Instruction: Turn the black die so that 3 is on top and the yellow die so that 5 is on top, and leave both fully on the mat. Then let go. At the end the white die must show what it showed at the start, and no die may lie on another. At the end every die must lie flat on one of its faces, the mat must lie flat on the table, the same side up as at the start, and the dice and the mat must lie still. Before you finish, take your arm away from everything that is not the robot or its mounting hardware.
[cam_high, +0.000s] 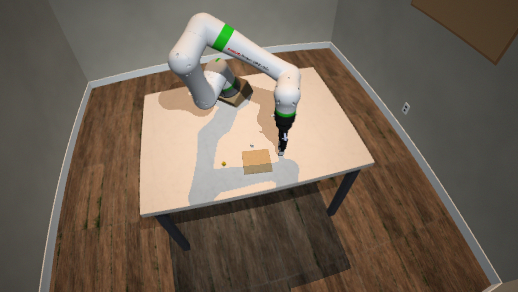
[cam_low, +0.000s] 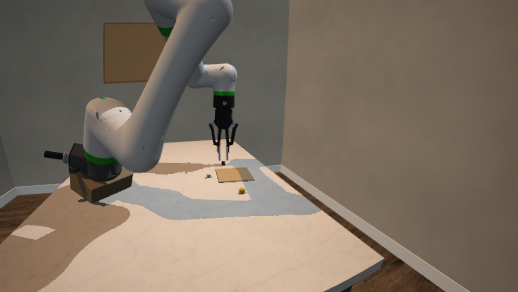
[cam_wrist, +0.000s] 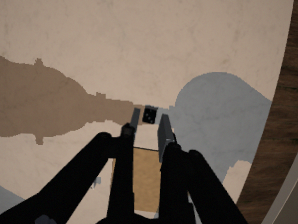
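Right now my hand is 5 cm above the black die. The rest, counted from my hand: tan mat (13 cm to the right, 6 cm below, 1 cm behind); white die (11 cm to the right, 11 cm behind, 5 cm below); yellow die (29 cm to the right, 6 cm behind, 5 cm below).
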